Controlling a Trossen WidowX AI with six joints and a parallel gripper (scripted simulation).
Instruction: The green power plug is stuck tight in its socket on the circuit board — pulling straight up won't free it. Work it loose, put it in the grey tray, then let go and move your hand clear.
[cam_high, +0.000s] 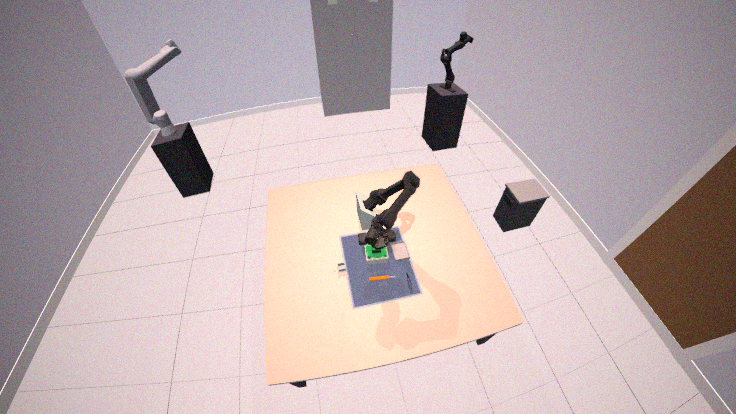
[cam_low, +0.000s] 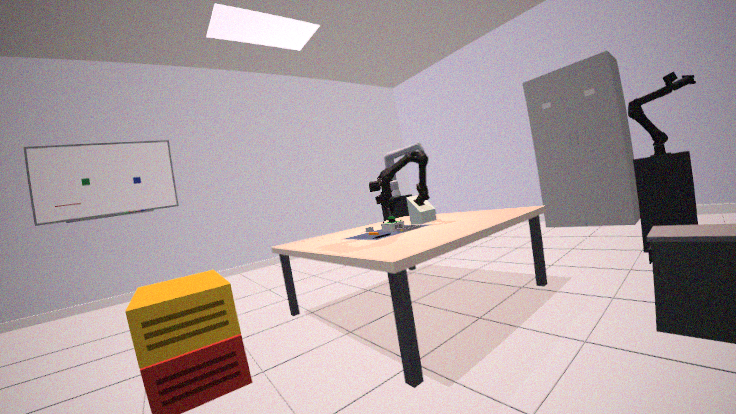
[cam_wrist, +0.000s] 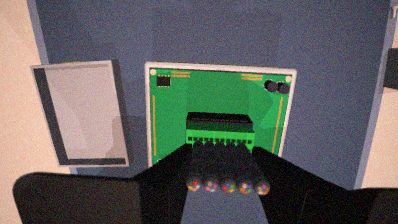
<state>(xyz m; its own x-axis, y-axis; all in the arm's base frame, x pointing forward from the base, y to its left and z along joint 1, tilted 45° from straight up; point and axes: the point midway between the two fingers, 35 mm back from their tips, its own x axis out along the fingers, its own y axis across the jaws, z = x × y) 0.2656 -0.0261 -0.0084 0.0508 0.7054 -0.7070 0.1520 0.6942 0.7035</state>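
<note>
The green power plug is 20 mm below my gripper tip. From my gripper tip the other things lie so: blue mat (50 mm ahead, 110 mm below).
</note>
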